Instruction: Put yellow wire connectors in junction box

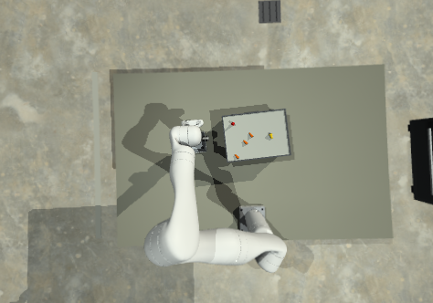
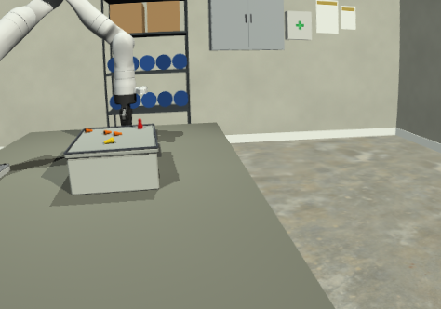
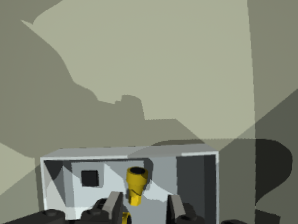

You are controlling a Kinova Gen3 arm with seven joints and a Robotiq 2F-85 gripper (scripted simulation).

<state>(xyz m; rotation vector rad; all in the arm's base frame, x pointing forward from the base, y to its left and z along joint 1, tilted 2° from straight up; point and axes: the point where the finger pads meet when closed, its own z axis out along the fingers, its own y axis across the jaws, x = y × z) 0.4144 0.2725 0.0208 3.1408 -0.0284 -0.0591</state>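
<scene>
Right now my hand is 2 cm past the steel junction box, 1 cm to the right of it and 5 cm above it. From my hand the other things lie so: tool case: 1 cm ahead, 29 cm to the right, 3 cm above; red connector: 6 cm ahead, 18 cm to the right, 6 cm above.
</scene>
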